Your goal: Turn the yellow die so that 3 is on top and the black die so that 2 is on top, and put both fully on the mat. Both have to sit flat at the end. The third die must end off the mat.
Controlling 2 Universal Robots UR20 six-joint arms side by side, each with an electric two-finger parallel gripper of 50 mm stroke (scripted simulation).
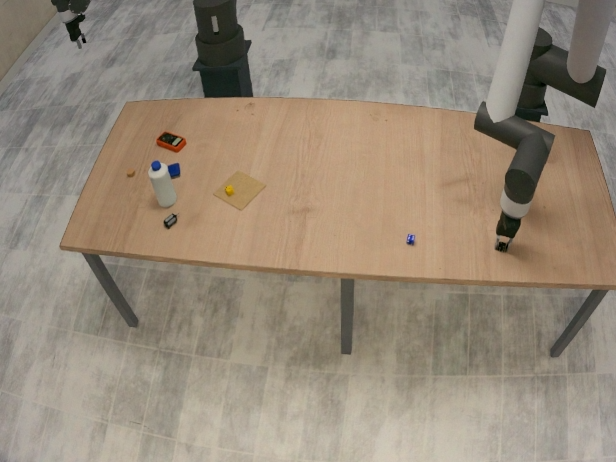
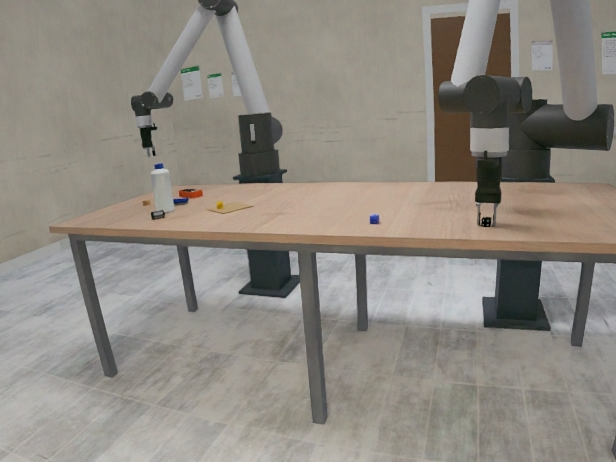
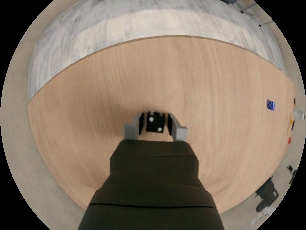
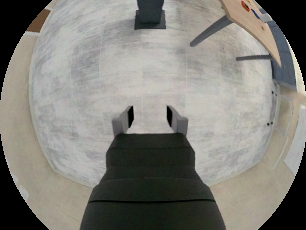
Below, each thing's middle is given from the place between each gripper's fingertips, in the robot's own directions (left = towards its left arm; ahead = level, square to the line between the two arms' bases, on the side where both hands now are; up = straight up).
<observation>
Now: left hand (image 2: 486, 225) 80 mm past the tan mat (image 1: 246, 188), 970 mm to the left of it and 20 mm above it. Round my left hand: white bottle (image 1: 159, 175) 10 mm ahead, 1230 mm to the right, 80 mm above.
Right now the white bottle is 950 mm to the left of my right hand, 870 mm ahead of it and 70 mm below it. Also, from my right hand: tan mat: 1220 mm to the left, 780 mm ahead, 160 mm below.
</observation>
